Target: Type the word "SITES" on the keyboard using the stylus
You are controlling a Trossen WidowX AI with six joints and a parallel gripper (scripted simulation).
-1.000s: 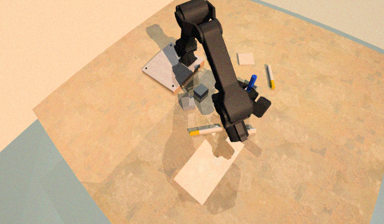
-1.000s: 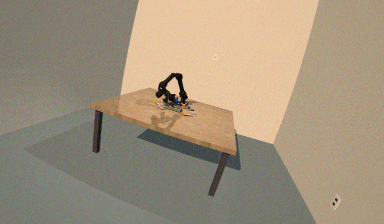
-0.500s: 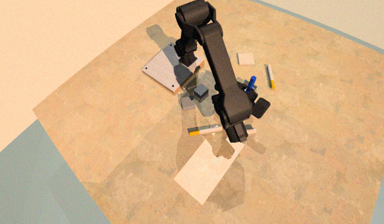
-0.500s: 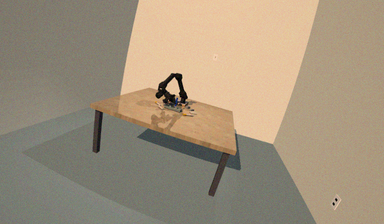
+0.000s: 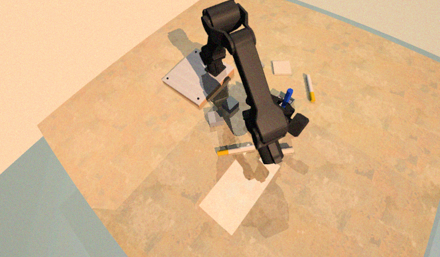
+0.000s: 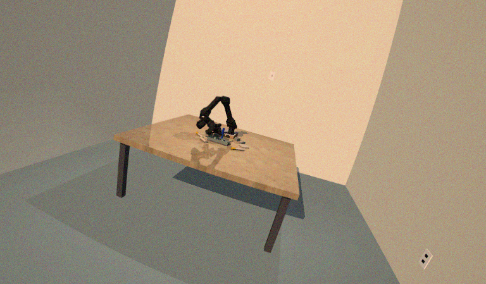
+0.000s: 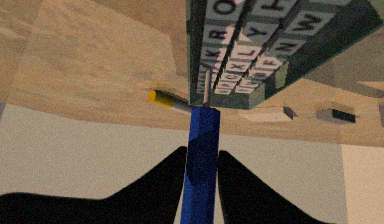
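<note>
My gripper tip is now 1 cm above the blue stylus. From my gripper tip the other things lie so: pale stick (13 cm to the right, 8 cm ahead, 6 cm below); then pale pad (18 cm to the left, 12 cm behind, 7 cm below).
</note>
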